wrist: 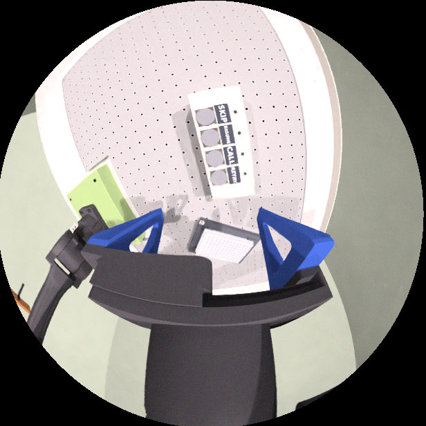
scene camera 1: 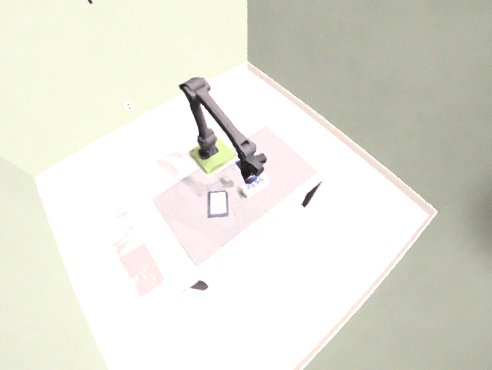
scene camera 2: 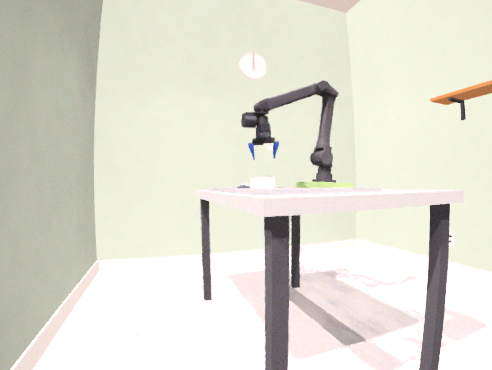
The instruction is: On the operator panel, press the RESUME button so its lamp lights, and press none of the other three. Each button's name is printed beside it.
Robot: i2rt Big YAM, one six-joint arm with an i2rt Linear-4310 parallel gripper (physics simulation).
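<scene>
The white operator panel lies on the table. In the wrist view four round grey buttons stand in a row, with dark labels beside them: the SKIP button, the RESUME button, the CALL button and the RETRY button. No lit lamp can be made out beside them. My gripper is open and empty, above the panel and clear of it. In the scene camera 1 view the wrist and blue fingers hide part of the panel.
A dark-framed tray with a white gridded middle lies near the panel. The arm stands on a green base plate. A perforated grey mat covers part of the table.
</scene>
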